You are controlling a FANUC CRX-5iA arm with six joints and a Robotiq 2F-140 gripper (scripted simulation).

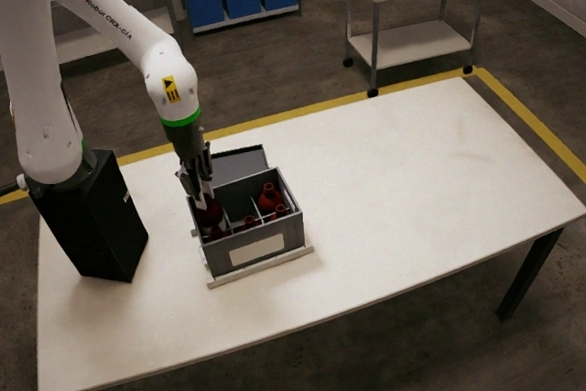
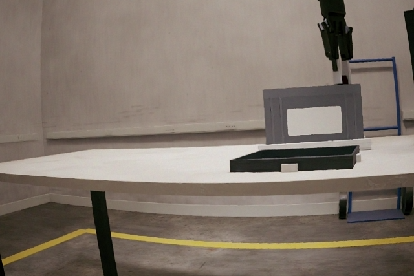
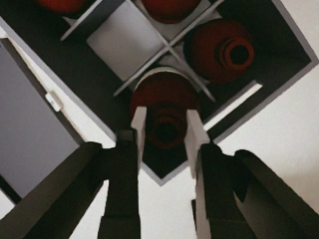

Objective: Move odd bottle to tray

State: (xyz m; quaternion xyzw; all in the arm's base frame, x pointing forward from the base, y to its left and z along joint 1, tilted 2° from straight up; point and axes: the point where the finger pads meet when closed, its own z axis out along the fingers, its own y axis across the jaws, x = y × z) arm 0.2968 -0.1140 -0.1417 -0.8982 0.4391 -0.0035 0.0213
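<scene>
Right now my hand is 90 mm above the bottle. The rest, counted from my hand: crate (130 mm below, 80 mm ahead, 50 mm to the right); dark tray (230 mm to the left, 200 mm below, 140 mm ahead).
</scene>
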